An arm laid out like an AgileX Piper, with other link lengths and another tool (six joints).
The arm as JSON. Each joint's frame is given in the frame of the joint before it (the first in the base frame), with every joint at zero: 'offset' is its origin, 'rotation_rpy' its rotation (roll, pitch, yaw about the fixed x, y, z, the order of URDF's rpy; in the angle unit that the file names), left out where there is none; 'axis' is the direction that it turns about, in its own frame. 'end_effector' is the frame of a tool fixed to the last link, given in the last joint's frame.
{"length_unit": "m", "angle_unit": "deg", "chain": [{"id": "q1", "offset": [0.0, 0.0, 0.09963], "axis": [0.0, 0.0, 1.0]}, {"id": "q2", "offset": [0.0, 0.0, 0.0], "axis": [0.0, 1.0, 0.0]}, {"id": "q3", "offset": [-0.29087, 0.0, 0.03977], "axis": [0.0, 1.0, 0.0]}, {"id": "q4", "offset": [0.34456, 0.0, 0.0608], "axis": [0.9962, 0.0, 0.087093]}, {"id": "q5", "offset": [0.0, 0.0, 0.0], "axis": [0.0, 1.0, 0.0]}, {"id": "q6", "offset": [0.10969, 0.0, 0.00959], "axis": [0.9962, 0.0, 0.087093]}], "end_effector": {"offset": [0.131, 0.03, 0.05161], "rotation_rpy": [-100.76, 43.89, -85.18]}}
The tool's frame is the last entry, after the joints.
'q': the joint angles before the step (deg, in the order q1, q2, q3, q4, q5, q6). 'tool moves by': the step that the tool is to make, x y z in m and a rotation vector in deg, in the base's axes. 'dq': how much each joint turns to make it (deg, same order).
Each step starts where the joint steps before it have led.
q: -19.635, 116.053, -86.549, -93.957, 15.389, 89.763
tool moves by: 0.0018, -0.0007, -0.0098, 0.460, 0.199, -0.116
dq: 0.003, 1.011, -0.099, -1.695, 0.001, 2.155
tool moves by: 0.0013, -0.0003, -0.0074, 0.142, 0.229, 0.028
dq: -0.003, 0.751, -0.042, -1.592, -0.002, 1.691
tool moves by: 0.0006, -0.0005, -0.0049, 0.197, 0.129, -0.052
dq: -0.025, 0.480, -0.024, -0.846, -0.003, 1.022
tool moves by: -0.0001, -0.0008, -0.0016, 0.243, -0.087, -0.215
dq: -0.022, 0.164, 0.004, -0.257, 0.080, 0.596
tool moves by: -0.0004, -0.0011, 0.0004, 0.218, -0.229, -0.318
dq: -0.020, 0.005, -0.003, -0.052, 0.159, 0.455
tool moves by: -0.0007, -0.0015, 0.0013, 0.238, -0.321, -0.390
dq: -0.047, -0.075, 0.013, -0.029, 0.179, 0.499
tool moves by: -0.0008, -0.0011, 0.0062, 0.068, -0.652, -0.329
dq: -0.029, -0.446, -0.007, -0.018, 0.160, 0.423
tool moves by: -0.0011, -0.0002, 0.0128, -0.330, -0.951, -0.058
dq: -0.038, -0.991, -0.001, -0.025, 0.015, 0.046
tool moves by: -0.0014, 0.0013, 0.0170, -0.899, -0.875, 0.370
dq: -0.031, -1.393, 0.017, 0.124, -0.171, -0.821
